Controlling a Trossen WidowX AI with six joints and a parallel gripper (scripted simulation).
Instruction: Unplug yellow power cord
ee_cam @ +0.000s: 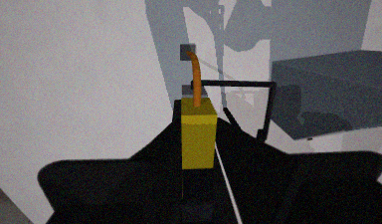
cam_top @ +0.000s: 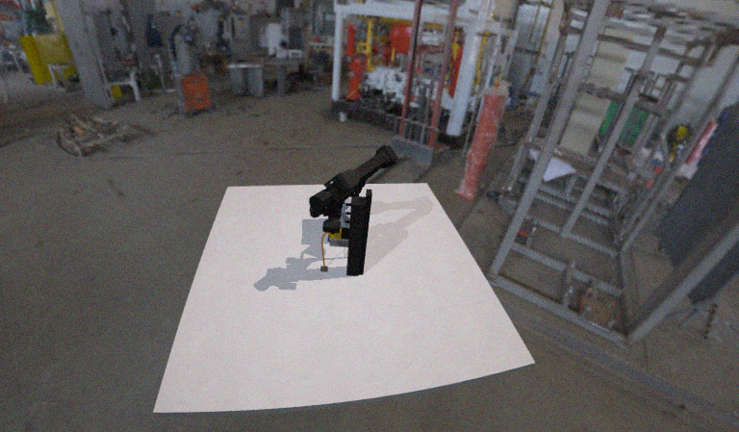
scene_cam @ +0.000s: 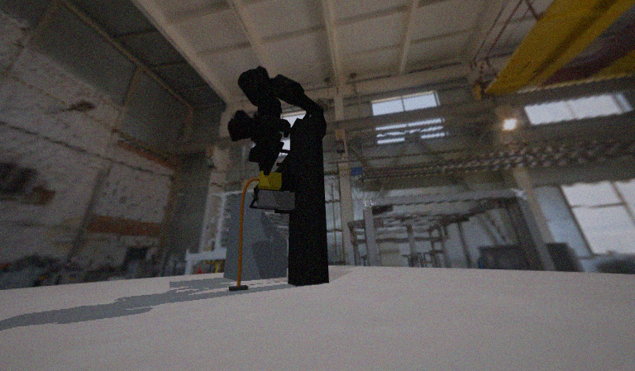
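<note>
Now: gripper tip 30 mm to the right of the yellow plug.
</note>
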